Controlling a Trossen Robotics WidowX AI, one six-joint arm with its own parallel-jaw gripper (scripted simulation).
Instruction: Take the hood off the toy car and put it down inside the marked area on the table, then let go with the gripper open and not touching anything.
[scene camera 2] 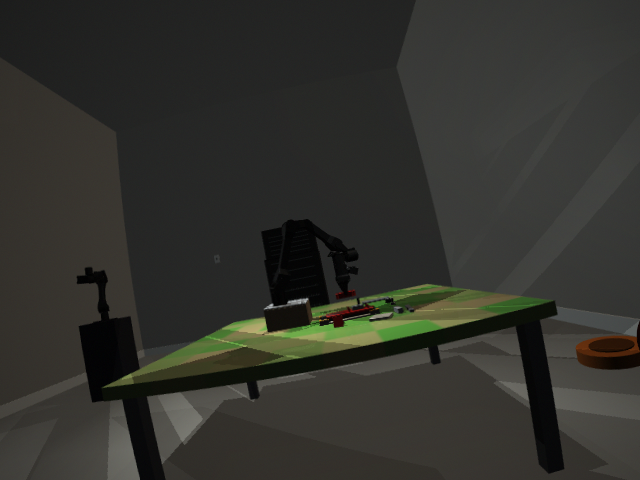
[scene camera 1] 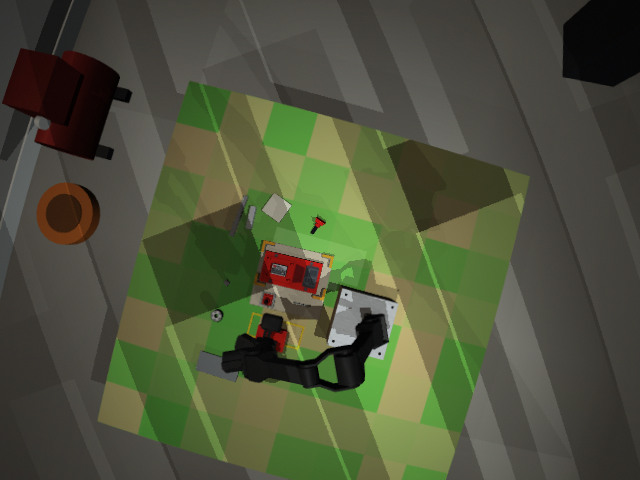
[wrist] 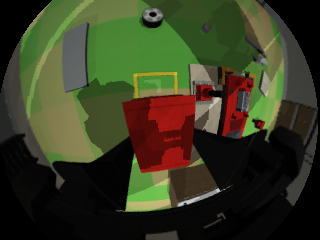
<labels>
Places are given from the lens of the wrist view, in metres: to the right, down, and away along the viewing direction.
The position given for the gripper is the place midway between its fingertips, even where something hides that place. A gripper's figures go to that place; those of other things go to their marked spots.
gripper [wrist: 162, 135]: 0.01, 0.02, 0.10
hood [wrist: 161, 127]: 0.00, 0.01, 0.08
red toy car [wrist: 232, 123]: 0.20, 0.01, 0.18
The marked spots on the red toy car and the hood are 0.21 m apart.
</labels>
